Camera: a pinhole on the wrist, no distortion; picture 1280 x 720 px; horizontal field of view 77.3 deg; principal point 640.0 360.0 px. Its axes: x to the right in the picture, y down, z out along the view. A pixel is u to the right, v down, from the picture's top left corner.
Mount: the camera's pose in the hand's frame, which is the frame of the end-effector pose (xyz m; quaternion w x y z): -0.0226 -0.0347 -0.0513 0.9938 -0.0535 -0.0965 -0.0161
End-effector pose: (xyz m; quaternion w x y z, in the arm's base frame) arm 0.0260 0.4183 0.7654 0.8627 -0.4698 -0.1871 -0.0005
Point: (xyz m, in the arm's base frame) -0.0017 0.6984 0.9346
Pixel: 1029.8 394.3
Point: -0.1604 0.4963 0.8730
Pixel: 452.3 125.2
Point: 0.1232 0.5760 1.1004
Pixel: outside the picture
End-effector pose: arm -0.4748 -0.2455 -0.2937 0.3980 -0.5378 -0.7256 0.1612
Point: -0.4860 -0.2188 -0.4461
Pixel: outside the picture
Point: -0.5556 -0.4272 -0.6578
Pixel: 163.9 601.1
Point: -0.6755 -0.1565 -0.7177
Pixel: 708.7 618.1
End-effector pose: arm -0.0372 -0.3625 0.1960 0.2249 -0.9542 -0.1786 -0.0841
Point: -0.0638 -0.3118 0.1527
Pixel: 821.7 272.6
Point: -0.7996 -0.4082 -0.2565
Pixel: outside the picture
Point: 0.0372 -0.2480 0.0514
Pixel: 1136.2 375.2
